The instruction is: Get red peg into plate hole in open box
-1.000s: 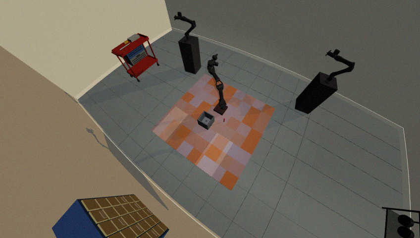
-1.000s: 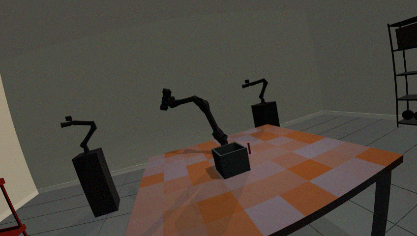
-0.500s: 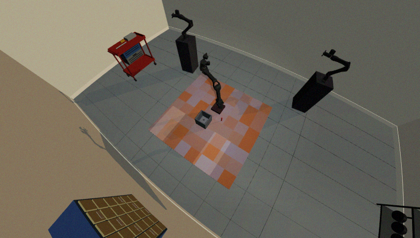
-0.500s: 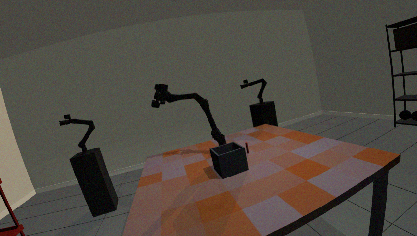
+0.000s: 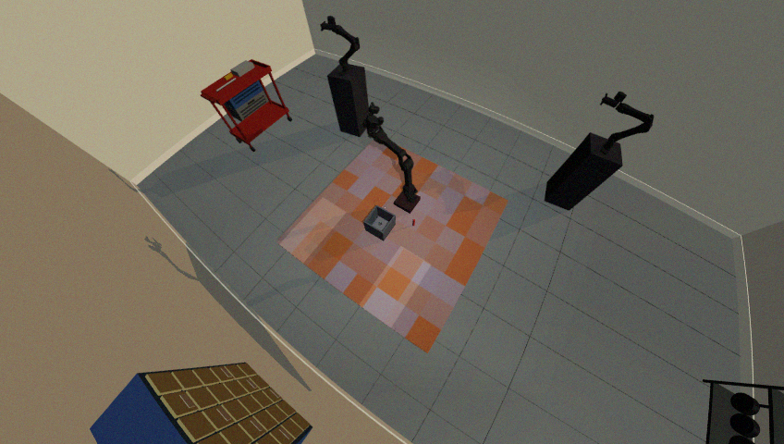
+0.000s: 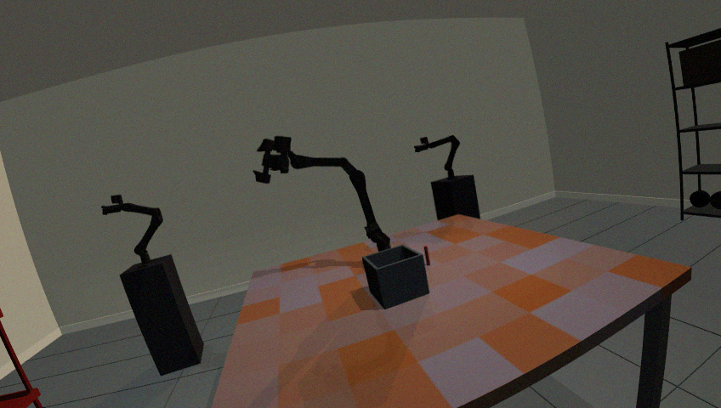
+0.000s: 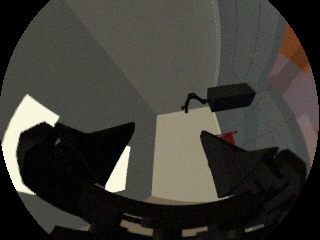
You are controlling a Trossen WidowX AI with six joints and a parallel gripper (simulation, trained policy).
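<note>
My gripper tip is 53 cm above the red peg, 52 cm to the right of it and 41 cm short of it.
</note>
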